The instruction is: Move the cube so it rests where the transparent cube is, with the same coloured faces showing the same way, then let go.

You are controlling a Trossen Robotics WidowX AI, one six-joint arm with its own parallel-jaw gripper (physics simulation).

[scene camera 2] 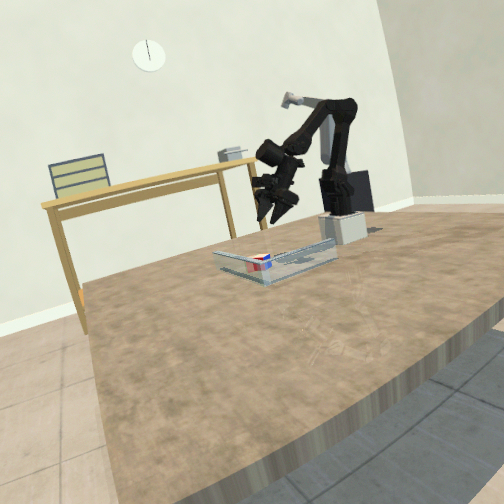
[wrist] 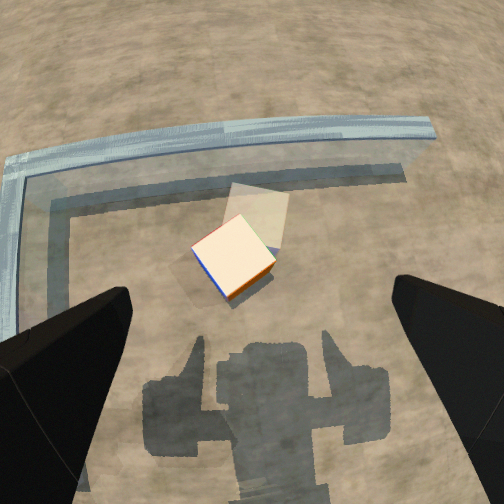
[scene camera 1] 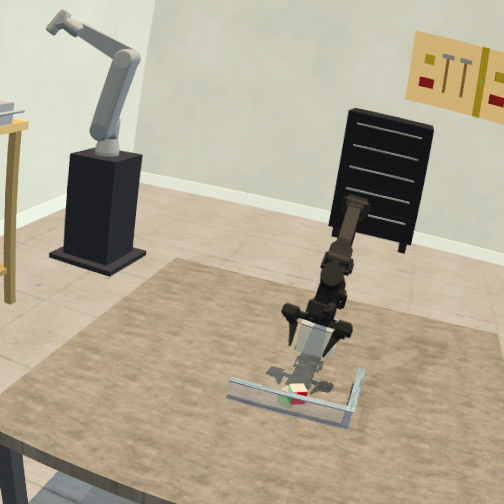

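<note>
The cube (wrist: 234, 256) lies on the table inside the corner of a low glass-like L-shaped fence (wrist: 150, 150), white face up, with blue and orange sides showing. The transparent cube (wrist: 257, 215) overlaps its far corner, turned at a different angle. In scene camera 1 the cube (scene camera 1: 297, 393) shows red and green sides; in scene camera 2 it (scene camera 2: 262, 263) shows red and blue. My gripper (wrist: 250, 380) hangs open and empty above the cube, fingers wide apart at both sides of the wrist view; it also shows in scene camera 1 (scene camera 1: 318, 330) and scene camera 2 (scene camera 2: 277, 205).
The fence (scene camera 1: 295, 398) runs along the table's near side with a short arm at the right. A wooden side table (scene camera 2: 150, 195) stands beyond the table. A second arm on a black pedestal (scene camera 1: 100, 200) and a black cabinet (scene camera 1: 385, 180) stand on the floor.
</note>
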